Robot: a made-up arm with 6 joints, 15 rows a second.
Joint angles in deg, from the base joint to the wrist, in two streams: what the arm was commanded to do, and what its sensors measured. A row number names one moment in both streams.
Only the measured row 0 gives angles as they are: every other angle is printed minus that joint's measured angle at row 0.
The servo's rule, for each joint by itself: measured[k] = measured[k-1] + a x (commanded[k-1-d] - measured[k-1]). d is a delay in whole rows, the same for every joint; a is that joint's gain. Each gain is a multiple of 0.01, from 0.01 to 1. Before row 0 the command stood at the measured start. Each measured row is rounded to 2 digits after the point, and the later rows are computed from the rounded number. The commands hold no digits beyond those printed.
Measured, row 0:
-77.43, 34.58, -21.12, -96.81, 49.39, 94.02
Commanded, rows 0 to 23:
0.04, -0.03, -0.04, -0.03, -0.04, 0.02
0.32, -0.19, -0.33, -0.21, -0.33, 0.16
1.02, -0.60, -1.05, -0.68, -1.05, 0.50
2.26, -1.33, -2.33, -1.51, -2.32, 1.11
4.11, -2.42, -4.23, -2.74, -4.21, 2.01
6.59, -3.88, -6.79, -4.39, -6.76, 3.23
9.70, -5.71, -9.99, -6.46, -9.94, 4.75
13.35, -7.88, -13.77, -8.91, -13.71, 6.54
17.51, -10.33, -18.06, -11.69, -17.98, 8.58
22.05, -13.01, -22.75, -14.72, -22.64, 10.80
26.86, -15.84, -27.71, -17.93, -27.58, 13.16
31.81, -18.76, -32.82, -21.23, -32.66, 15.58
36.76, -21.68, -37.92, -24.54, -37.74, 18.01
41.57, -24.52, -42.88, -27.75, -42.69, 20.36
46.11, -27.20, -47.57, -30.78, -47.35, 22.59
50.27, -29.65, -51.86, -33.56, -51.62, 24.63
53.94, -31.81, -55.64, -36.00, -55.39, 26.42
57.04, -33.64, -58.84, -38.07, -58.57, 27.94
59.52, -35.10, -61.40, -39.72, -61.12, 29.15
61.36, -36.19, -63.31, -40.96, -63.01, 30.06
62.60, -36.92, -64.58, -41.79, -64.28, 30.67
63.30, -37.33, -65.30, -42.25, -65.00, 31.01
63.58, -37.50, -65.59, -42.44, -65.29, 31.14
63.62, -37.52, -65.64, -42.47, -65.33, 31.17
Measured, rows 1 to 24:
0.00, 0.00, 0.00, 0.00, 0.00, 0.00
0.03, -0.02, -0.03, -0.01, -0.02, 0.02
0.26, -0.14, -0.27, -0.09, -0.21, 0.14
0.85, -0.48, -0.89, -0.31, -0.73, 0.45
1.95, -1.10, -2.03, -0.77, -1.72, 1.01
3.63, -2.06, -3.77, -1.52, -3.26, 1.86
5.94, -3.39, -6.16, -2.61, -5.43, 3.02
8.87, -5.08, -9.19, -4.07, -8.23, 4.49
12.36, -7.12, -12.81, -5.91, -11.63, 6.23
16.38, -9.46, -16.96, -8.11, -15.57, 8.23
20.80, -12.05, -21.53, -10.62, -19.95, 10.41
25.53, -14.82, -26.41, -13.40, -24.68, 12.75
30.43, -17.70, -31.47, -16.38, -29.63, 15.16
35.37, -20.61, -36.57, -19.48, -34.66, 17.58
40.21, -23.46, -41.55, -22.62, -39.64, 19.94
44.81, -26.19, -46.31, -25.72, -44.42, 22.19
49.07, -28.72, -50.69, -28.70, -48.88, 24.26
52.87, -30.98, -54.60, -31.47, -52.92, 26.10
56.12, -32.92, -57.95, -33.98, -56.42, 27.66
58.77, -34.51, -60.68, -36.16, -59.33, 28.93
60.79, -35.74, -62.76, -37.98, -61.61, 29.89
62.20, -36.60, -64.20, -39.43, -63.27, 30.55
63.06, -37.13, -65.07, -40.50, -64.34, 30.94
63.47, -37.40, -65.48, -41.24, -64.93, 31.11
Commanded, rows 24 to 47:
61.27, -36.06, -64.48, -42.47, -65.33, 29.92
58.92, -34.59, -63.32, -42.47, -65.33, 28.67
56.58, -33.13, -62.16, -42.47, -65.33, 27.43
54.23, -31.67, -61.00, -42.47, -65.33, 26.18
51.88, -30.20, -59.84, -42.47, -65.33, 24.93
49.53, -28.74, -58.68, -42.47, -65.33, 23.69
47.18, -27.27, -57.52, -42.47, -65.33, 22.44
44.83, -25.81, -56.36, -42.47, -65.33, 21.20
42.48, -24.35, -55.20, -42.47, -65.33, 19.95
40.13, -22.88, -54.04, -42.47, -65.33, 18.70
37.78, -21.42, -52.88, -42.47, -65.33, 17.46
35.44, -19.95, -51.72, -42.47, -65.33, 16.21
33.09, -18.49, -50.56, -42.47, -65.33, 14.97
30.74, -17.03, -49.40, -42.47, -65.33, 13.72
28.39, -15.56, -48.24, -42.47, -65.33, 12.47
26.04, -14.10, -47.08, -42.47, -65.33, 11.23
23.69, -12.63, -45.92, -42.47, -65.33, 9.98
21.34, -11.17, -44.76, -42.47, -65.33, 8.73
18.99, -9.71, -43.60, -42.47, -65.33, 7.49
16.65, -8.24, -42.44, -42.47, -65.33, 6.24
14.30, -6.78, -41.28, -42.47, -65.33, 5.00
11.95, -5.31, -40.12, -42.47, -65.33, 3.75
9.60, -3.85, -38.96, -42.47, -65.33, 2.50
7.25, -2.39, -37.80, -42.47, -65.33, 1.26
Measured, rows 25 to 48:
63.59, -37.49, -65.61, -41.71, -65.18, 31.16
61.78, -36.45, -64.72, -42.00, -65.27, 30.11
59.55, -35.09, -63.61, -42.18, -65.31, 28.89
57.23, -33.66, -62.46, -42.29, -65.32, 27.65
54.89, -32.21, -61.31, -42.36, -65.33, 26.40
52.54, -30.74, -60.15, -42.40, -65.33, 25.15
50.19, -29.28, -58.99, -42.43, -65.33, 23.91
47.84, -27.81, -57.83, -42.45, -65.33, 22.66
45.49, -26.35, -56.67, -42.46, -65.33, 21.42
43.14, -24.89, -55.51, -42.46, -65.33, 20.17
40.79, -23.42, -54.35, -42.46, -65.33, 18.92
38.44, -21.96, -53.19, -42.46, -65.33, 17.68
36.10, -20.49, -52.03, -42.46, -65.33, 16.43
33.75, -19.03, -50.87, -42.46, -65.33, 15.19
31.40, -17.57, -49.71, -42.46, -65.33, 13.94
29.05, -16.10, -48.55, -42.46, -65.33, 12.69
26.70, -14.64, -47.39, -42.46, -65.33, 11.45
24.35, -13.17, -46.23, -42.46, -65.33, 10.20
22.00, -11.71, -45.07, -42.46, -65.33, 8.95
19.65, -10.25, -43.91, -42.46, -65.33, 7.71
17.31, -8.78, -42.75, -42.46, -65.33, 6.46
14.96, -7.32, -41.59, -42.46, -65.33, 5.22
12.61, -5.85, -40.43, -42.46, -65.33, 3.97
10.26, -4.39, -39.27, -42.46, -65.33, 2.72

